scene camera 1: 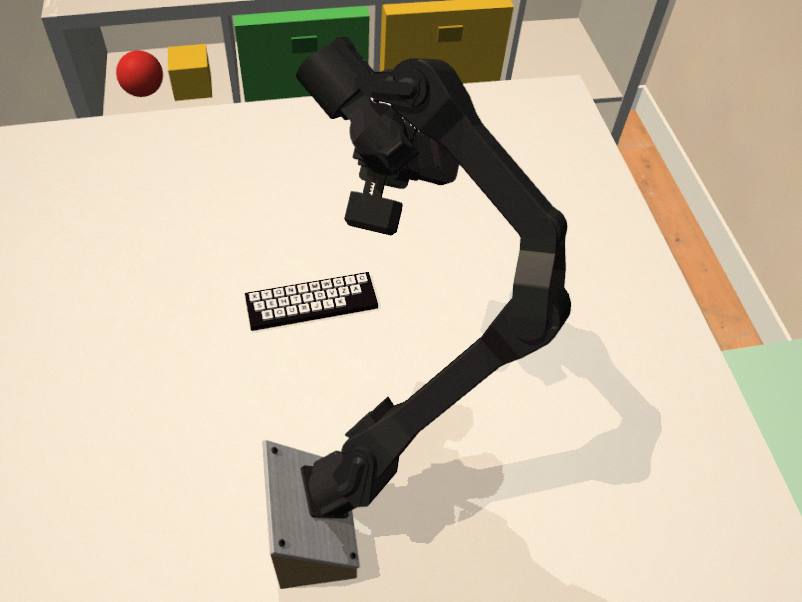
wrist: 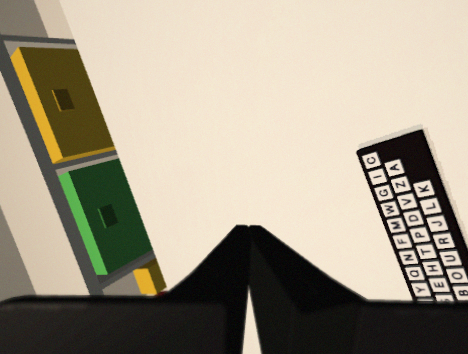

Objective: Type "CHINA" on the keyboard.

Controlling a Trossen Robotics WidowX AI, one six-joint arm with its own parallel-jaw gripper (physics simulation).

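Pixels of known places: gripper, fingertip midpoint: (wrist: 247, 237); arm's base, link origin: (scene camera 1: 323, 492).
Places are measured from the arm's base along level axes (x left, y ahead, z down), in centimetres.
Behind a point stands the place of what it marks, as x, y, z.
Observation:
A black keyboard (scene camera 1: 312, 301) {-5.0, 33.9, 6.6} (wrist: 415, 220) {-6.1, 34.6, 6.4} with white letter keys lies on the table. In the scene view its back row ends in G, I, C at the right, the middle row holds H, N is in the back row, and A ends the middle row. My gripper (wrist: 247, 237) {-16.4, 31.9, -22.3} is shut and empty, its two dark fingertips meeting at the lower middle of the wrist view, left of the keyboard. In the scene view the arm's end hangs in the air behind the keyboard, somewhat right; the fingertips cannot be made out there. The lower end of the keyboard is cut off behind the fingers in the wrist view.
A grey shelf unit (scene camera 1: 228, 58) stands behind the table, with a green drawer (scene camera 1: 272, 64) (wrist: 107, 215), a yellow drawer (scene camera 1: 414, 55) (wrist: 65, 105), a red ball (scene camera 1: 139, 73) and a yellow block (scene camera 1: 189, 72) (wrist: 147, 280). The arm's metal base (scene camera 1: 294, 518) {4.2, -3.8, -3.8} stands at the front.

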